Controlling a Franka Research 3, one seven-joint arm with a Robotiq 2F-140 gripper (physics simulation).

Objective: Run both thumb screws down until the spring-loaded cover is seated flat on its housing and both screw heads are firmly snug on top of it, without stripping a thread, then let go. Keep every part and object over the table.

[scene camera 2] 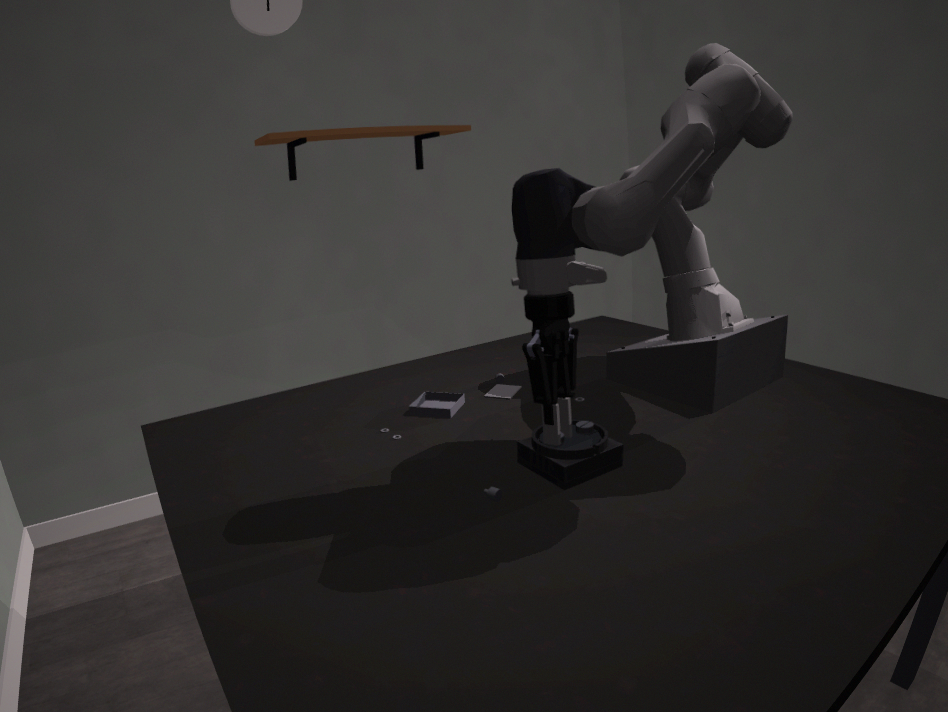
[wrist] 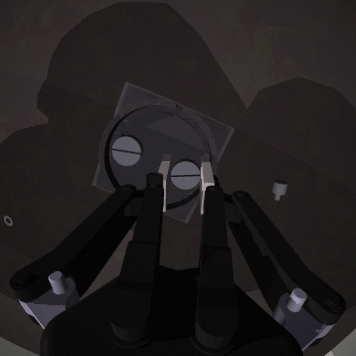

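Observation:
The dark square housing (scene camera 2: 568,473) (wrist: 131,94) sits on the table, with the round dark cover (wrist: 150,122) inside its raised ring. Two grey slotted thumb screws stand on the cover. The far screw (scene camera 2: 584,424) (wrist: 126,150) is free of the fingers. My gripper (scene camera 2: 561,426) (wrist: 185,166) points down and is shut on the near screw (wrist: 185,175), with one pale fingertip on each side of its head. The near screw is mostly hidden by the fingers in the scene view. Whether the cover is flat on the housing cannot be told.
A small loose screw (scene camera 2: 492,490) (wrist: 279,188) lies beside the housing. A shallow tray (scene camera 2: 430,412), a pale square card (scene camera 2: 503,391) and small washers (scene camera 2: 384,429) (scene camera 2: 396,436) (scene camera 2: 579,398) lie farther back. The robot base (scene camera 2: 716,367) stands behind at the right.

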